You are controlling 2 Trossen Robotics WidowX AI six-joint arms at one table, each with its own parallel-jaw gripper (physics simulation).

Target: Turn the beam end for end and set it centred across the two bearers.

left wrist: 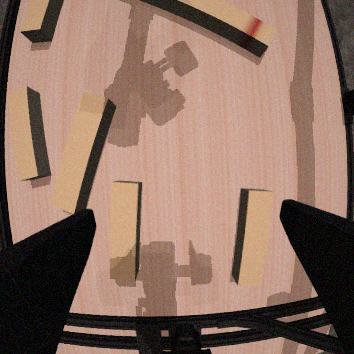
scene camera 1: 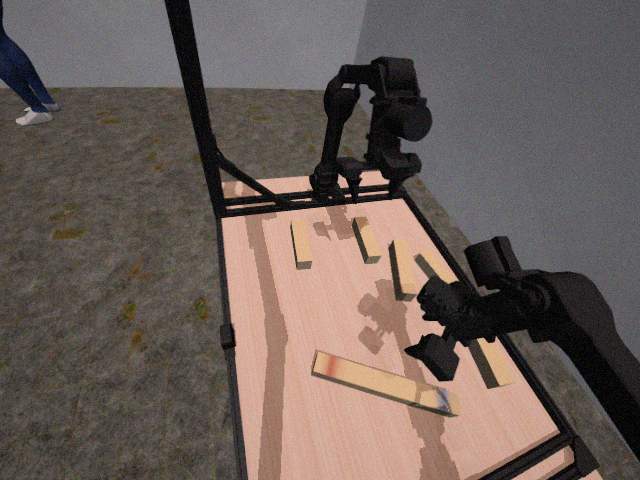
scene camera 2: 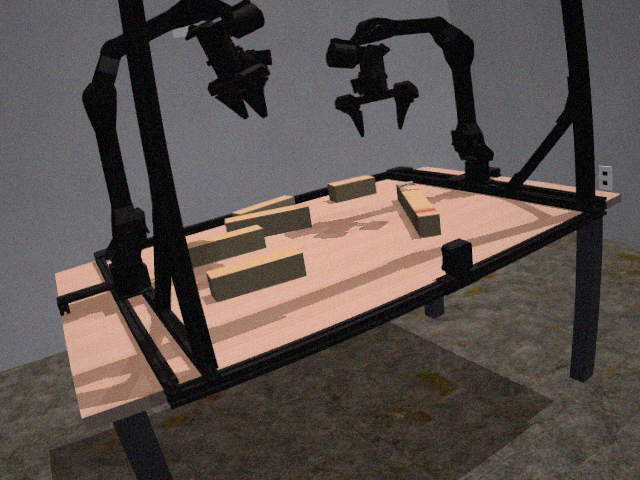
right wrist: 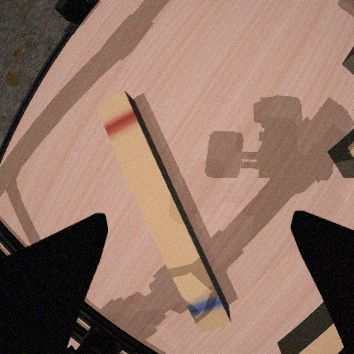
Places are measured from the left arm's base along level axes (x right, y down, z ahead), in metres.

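Pixels of known places: left gripper, between the fingertips: [left wrist: 188, 214] [scene camera 1: 372, 201] [scene camera 2: 255, 117]; right gripper, between the fingertips: [scene camera 1: 415, 334] [scene camera 2: 381, 132] [right wrist: 201, 222]; left arm's base, origin of its link: [left wrist: 184, 335] [scene camera 1: 319, 196] [scene camera 2: 133, 291]; right arm's base, origin of its link: [scene camera 2: 478, 182] [right wrist: 101, 343].
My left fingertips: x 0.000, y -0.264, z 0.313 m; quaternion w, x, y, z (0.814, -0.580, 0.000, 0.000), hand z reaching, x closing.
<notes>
Ahead of a thing's pixels: the offset from my left fingertips to its top centre.
The beam {dx +0.037, dy +0.239, dz +0.341 m} [scene camera 1: 382, 383] [scene camera 2: 416, 201] [left wrist: 235, 15] [right wrist: 155, 195] lies flat on the table, slanted, a red band near one end and a blue band near the other. In scene camera 1 red is at the left, blue at the right. Two shorter, roughly parallel blocks look like the bearers: one {dx +0.126, dy +0.239, dz -0.105 m} [scene camera 1: 300, 243] [scene camera 2: 256, 273] [left wrist: 257, 230] and the other {dx -0.096, dy +0.239, dz -0.081 m} [scene camera 1: 366, 238] [scene camera 2: 227, 245] [left wrist: 125, 220], with bare table between them. My left gripper [scene camera 1: 374, 197] [scene camera 2: 256, 117] [left wrist: 188, 214] is open, high above the table. My right gripper [scene camera 2: 381, 131] [right wrist: 201, 222] is open and empty, well above the beam's level.
Three other wooden blocks lie beyond these: a long one {dx -0.164, dy +0.233, dz +0.056 m} [scene camera 1: 402, 271] [scene camera 2: 268, 221] [left wrist: 82, 150], one beside it {dx -0.279, dy +0.239, dz +0.101 m} [scene camera 1: 434, 266] [left wrist: 25, 135], and one near the frame's long rail {dx -0.268, dy +0.236, dz +0.368 m} [scene camera 1: 493, 361] [scene camera 2: 351, 190] [left wrist: 37, 15]. Black rails border the table, with an upright post [scene camera 1: 191, 87] [scene camera 2: 155, 139].
</notes>
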